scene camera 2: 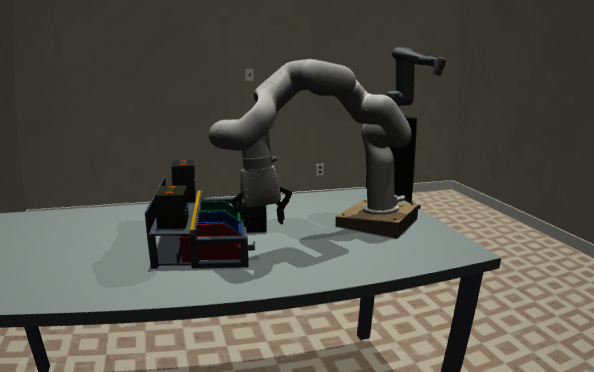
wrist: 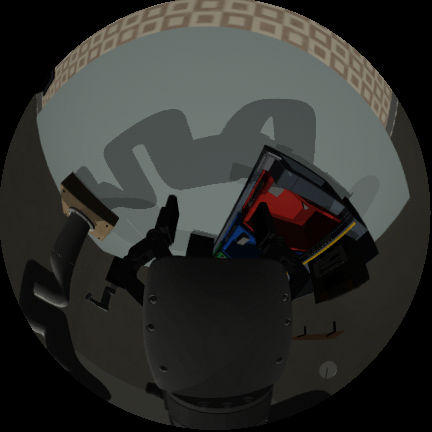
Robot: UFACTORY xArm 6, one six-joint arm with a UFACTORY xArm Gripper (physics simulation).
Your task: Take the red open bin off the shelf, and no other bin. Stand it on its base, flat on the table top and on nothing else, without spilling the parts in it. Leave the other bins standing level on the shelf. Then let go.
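Frame: origin at the arm's base, x ahead, y left, z up, level; millimetres.
Seen in the pictures: gripper, fingertip midpoint: (scene camera 2: 264,225) (wrist: 217,206); arm's base at its link origin: (scene camera 2: 381,209) (wrist: 81,218).
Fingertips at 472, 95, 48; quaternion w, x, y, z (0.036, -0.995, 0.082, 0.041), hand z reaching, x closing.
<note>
Pixels of each thing's top centre, then the offset from my fingertips to it, as dx, dy, dz. "pt": a spot on its surface instead.
- red open bin at its top centre: (wrist: 301,231) (scene camera 2: 210,230) +135, -64, -14
- shelf at a spot on its surface: (scene camera 2: 194,254) pt +203, -4, -53
- blue bin at its top centre: (wrist: 264,260) (scene camera 2: 212,216) +97, -169, -14
- green bin at its top centre: (wrist: 242,276) (scene camera 2: 213,205) +61, -275, -14
- black box at its top centre: (wrist: 192,287) (scene camera 2: 255,189) -68, -232, +37
- yellow bar at its top centre: (wrist: 283,274) (scene camera 2: 195,207) +144, -185, +17
The red open bin (scene camera 2: 215,231) (wrist: 282,204) sits upright at the near end of the shelf (scene camera 2: 194,254), with small grey parts inside. The blue bin (scene camera 2: 220,218) (wrist: 234,237) stands beside it, and the green bin (scene camera 2: 215,206) (wrist: 220,255) stands beyond the blue one. My gripper (scene camera 2: 260,218) (wrist: 217,206) is open and empty, pointing down over the shelf's front side. In the wrist view one finger overlaps the red and blue bins and the other is over the table. In the scene view the bins partly hide the shelf-side finger.
A black box (scene camera 2: 256,221) (wrist: 200,244) stands on the table in front of the shelf, close below the gripper. A yellow bar (scene camera 2: 195,214) (wrist: 330,243) runs behind the bins. Dark boxes (scene camera 2: 171,209) (wrist: 344,272) stand behind it. The arm's wooden base (scene camera 2: 375,225) (wrist: 102,230) is at the right in the scene view.
</note>
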